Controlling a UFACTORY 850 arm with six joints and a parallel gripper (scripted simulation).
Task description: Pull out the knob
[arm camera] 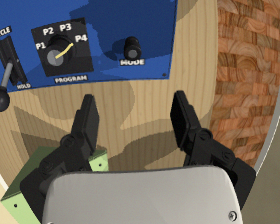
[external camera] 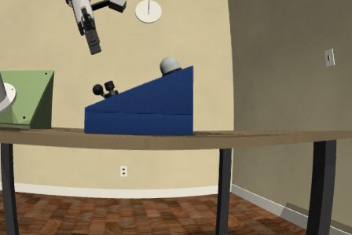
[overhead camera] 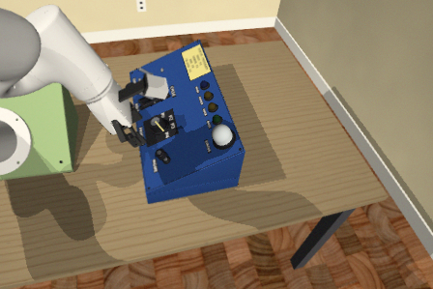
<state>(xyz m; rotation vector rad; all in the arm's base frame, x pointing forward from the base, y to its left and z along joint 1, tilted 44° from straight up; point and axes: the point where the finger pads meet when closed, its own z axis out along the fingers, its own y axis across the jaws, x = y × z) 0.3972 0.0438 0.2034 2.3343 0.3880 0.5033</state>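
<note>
Right now the black mode knob is 50 mm ahead of my hand, 10 mm to the left of it and 120 mm below it. From my hand the other things lie so: blue sloped console 60 mm ahead, 190 mm to the left, 150 mm below; then program selector 50 mm ahead, 110 mm to the left, 130 mm below; then black ball lever 240 mm to the left, 110 mm below.
</note>
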